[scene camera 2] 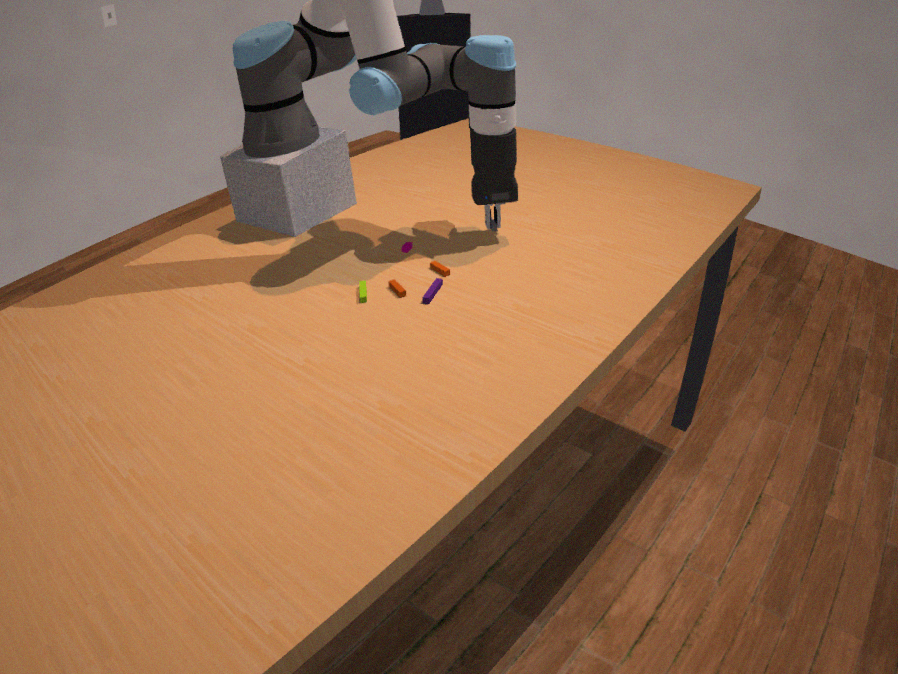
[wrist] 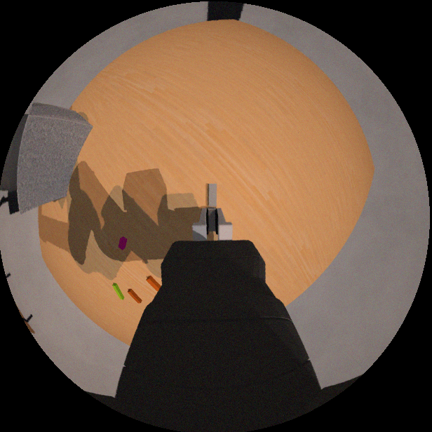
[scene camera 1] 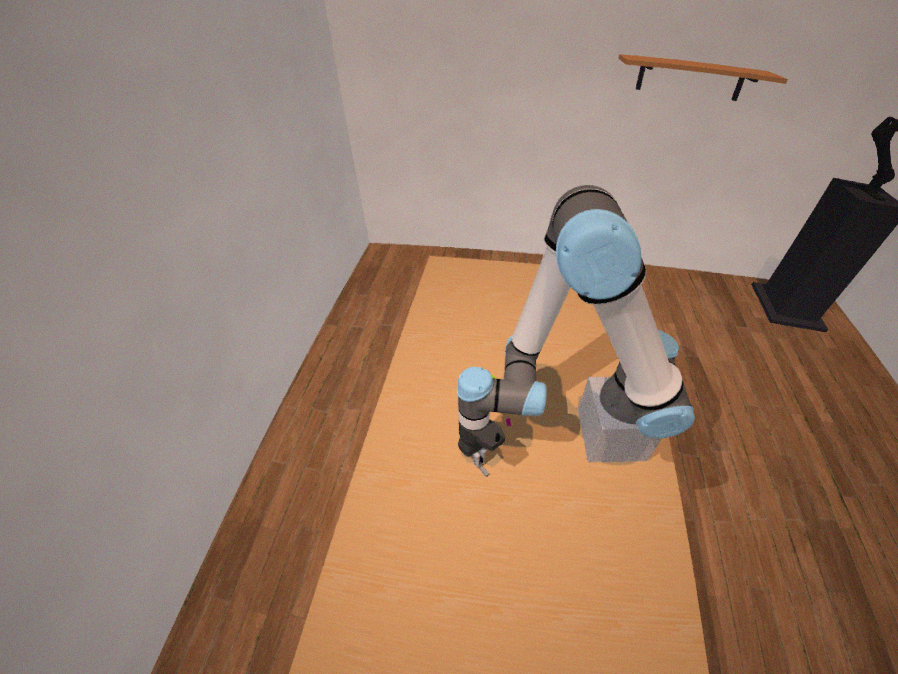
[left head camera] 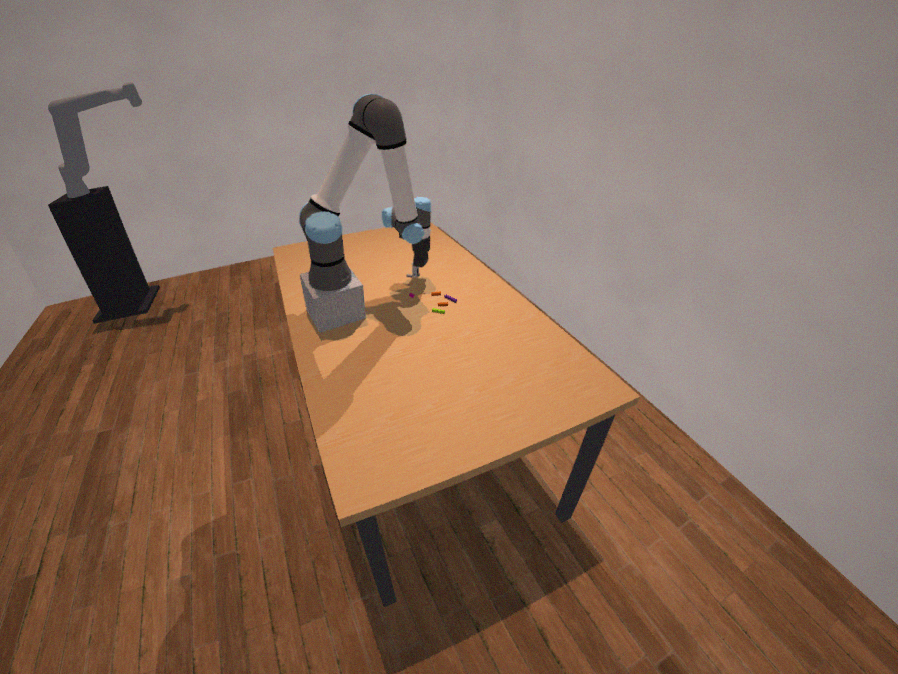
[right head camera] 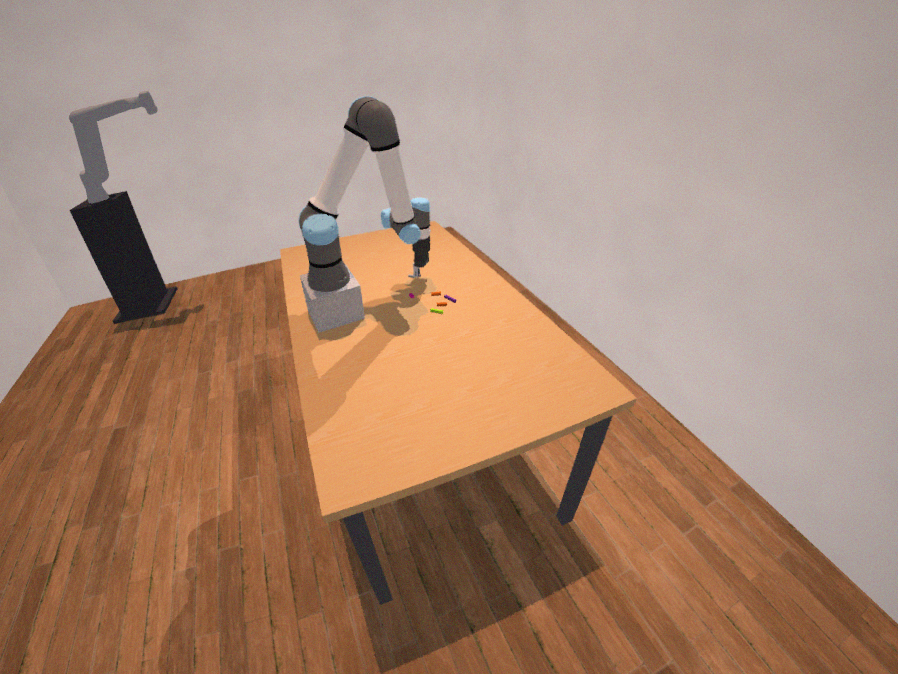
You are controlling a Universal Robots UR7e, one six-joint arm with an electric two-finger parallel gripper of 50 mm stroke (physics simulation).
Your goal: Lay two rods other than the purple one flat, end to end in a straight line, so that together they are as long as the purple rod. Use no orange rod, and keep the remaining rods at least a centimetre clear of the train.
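Frame: origin at the arm's base, x right, y back, z down, level; centimetres.
Where they show: gripper, fingertip midpoint: (scene camera 2: 492, 225) (scene camera 1: 478, 462) (left head camera: 415, 275) (right head camera: 416, 275); arm's base, link origin: (scene camera 2: 281, 142) (scene camera 1: 627, 401) (left head camera: 330, 279) (right head camera: 329, 280).
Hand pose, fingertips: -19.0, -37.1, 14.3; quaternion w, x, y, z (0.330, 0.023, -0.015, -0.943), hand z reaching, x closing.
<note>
Each offset is from my fingertips to the top centre of the thing, as dx, dy, dz. Level surfaces: height alone.
My gripper (left head camera: 415, 272) (scene camera 1: 478, 459) (scene camera 2: 493, 225) (wrist: 211, 215) is shut on a light grey rod {-1.8, +2.1, +0.2} (scene camera 1: 485, 472) (wrist: 212, 192), low over the table; whether the rod touches the top I cannot tell. The purple rod {+22.7, -7.8, +0.2} (left head camera: 450, 298) (right head camera: 450, 298) (scene camera 2: 433, 290) lies flat. A lime green rod {+29.7, +0.0, +0.2} (left head camera: 438, 311) (right head camera: 436, 311) (scene camera 2: 362, 291) (wrist: 118, 291) lies apart from it. A short magenta rod {+15.1, +6.2, +0.2} (left head camera: 411, 295) (scene camera 1: 508, 421) (scene camera 2: 406, 247) (wrist: 122, 243) lies in the arm's shadow, nearer the base. The purple rod does not show in the wrist view.
One orange rod {+17.0, -3.6, +0.2} (scene camera 2: 440, 268) (wrist: 153, 283) lies between the gripper and the purple rod. Another orange rod {+25.7, -3.3, +0.2} (scene camera 2: 397, 288) (wrist: 134, 295) lies between the green and purple rods. The arm's grey base block (left head camera: 333, 304) (scene camera 2: 290, 181) stands on the table {dz +1.2} (left head camera: 464, 406) (scene camera 2: 217, 435).
</note>
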